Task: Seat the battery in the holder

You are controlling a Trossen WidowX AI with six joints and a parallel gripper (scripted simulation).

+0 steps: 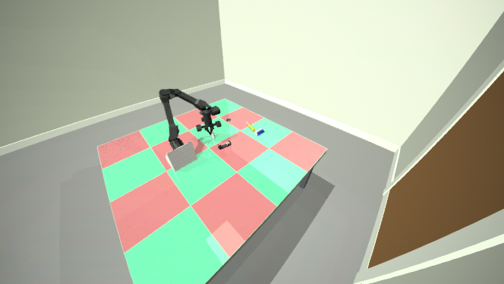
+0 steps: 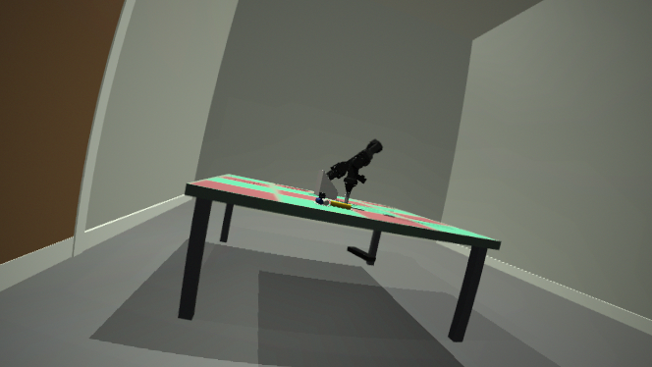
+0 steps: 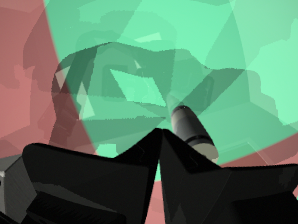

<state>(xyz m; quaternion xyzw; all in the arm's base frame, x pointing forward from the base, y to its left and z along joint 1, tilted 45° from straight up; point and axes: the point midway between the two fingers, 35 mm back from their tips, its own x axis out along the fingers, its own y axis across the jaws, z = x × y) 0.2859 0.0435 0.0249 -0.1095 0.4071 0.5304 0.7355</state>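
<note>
My gripper tip is now 20 mm short of the battery, 10 mm to the left of it and 10 mm above it. The rest, counted from my gripper tip: battery blister pack 320 mm ahead, 250 mm to the right, 30 mm below; yellow screwdriver 340 mm ahead, 130 mm to the right, 30 mm below.
</note>
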